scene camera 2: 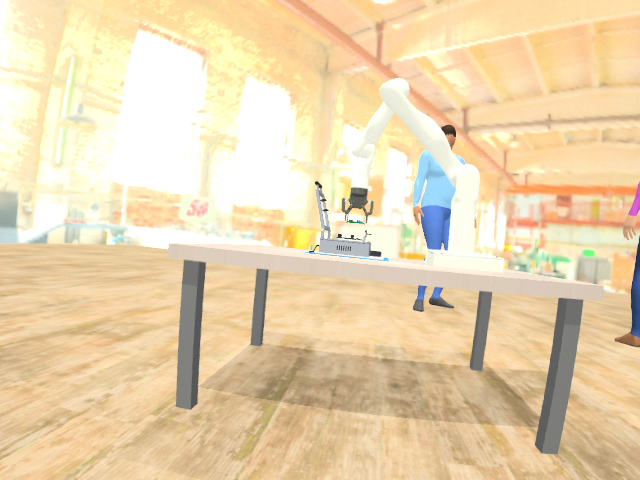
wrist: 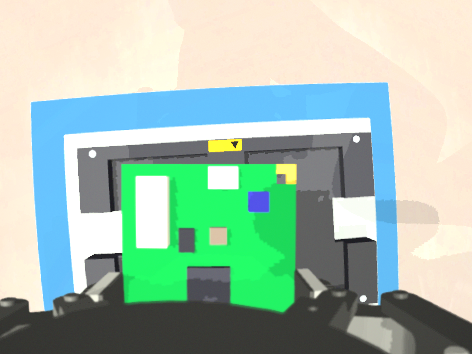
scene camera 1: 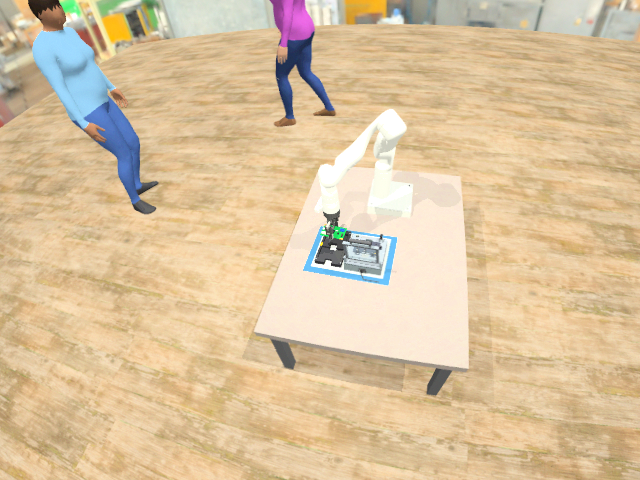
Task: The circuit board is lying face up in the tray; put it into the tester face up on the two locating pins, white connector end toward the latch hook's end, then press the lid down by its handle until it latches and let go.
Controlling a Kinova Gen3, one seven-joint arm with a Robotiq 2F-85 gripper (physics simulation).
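Frame: origin at the arm's base, x right, y ahead, z up, level; centimetres.
Where they show: gripper, fingertip midpoint: (scene camera 2: 355, 223) (wrist: 209, 293) (scene camera 1: 333, 232); arm's base at its link origin: (scene camera 2: 460, 252) (scene camera 1: 381, 192).
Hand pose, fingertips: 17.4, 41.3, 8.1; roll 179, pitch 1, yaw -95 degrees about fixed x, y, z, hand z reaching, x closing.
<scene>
Each offset is from my fingertips to the centre of the thing, as dx, dy, dz. "spot": to the spot under its first point. Level surfaces: height alone.
The green circuit board {+0.1, +0.0, +1.0} (scene camera 1: 339, 232) (scene camera 2: 355, 222) (wrist: 215, 210) is face up and about level, its long white connector {+3.9, +1.8, +1.1} (wrist: 152, 212) at the left in the wrist view. My gripper (scene camera 1: 330, 233) (scene camera 2: 355, 220) (wrist: 209, 293) is shut on the board's two opposite edges and holds it well above the dark tray (scene camera 1: 336, 256) (scene camera 2: 375, 253) (wrist: 95, 185). The tester {spot: -24.4, +2.4, -9.9} (scene camera 2: 344, 246) stands beside the tray. Its lid {-15.2, +12.5, +5.0} (scene camera 1: 364, 252) (scene camera 2: 323, 209) stands open and nearly upright, the handle {-19.6, +15.5, +13.2} (scene camera 2: 318, 183) at its top. The latch hook {-21.8, -5.6, -4.4} (scene camera 2: 367, 235) is on the side toward the robot base. The locating pins are too small to make out.
Tray and tester sit on a white mat with a blue border {dz -13.4} (scene camera 1: 391, 258) (wrist: 215, 105) on the table (scene camera 1: 361, 320) (scene camera 2: 279, 262). A dark cable (scene camera 1: 368, 279) runs from the tester. The robot base (scene camera 1: 390, 200) (scene camera 2: 464, 260) stands behind. Two people stand away from the table.
</scene>
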